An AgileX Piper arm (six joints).
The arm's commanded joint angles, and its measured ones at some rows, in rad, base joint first. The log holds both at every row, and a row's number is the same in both.
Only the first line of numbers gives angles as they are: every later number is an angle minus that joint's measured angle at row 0.
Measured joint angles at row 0:
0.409, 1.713, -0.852, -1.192, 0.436, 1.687
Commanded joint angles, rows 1 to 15:
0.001, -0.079, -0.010, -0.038, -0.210, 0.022
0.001, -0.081, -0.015, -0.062, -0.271, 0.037
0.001, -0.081, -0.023, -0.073, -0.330, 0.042
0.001, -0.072, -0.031, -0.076, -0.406, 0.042
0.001, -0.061, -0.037, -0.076, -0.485, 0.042
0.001, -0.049, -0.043, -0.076, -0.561, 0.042
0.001, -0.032, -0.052, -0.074, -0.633, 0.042
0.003, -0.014, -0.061, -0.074, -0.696, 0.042
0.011, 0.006, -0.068, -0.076, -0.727, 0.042
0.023, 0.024, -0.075, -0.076, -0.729, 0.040
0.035, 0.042, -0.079, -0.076, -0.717, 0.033
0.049, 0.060, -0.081, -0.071, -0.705, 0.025
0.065, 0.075, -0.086, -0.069, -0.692, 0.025
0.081, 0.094, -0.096, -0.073, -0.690, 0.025
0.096, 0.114, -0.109, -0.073, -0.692, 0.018
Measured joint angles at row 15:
0.048, 0.056, -0.078, -0.062, -0.688, 0.035
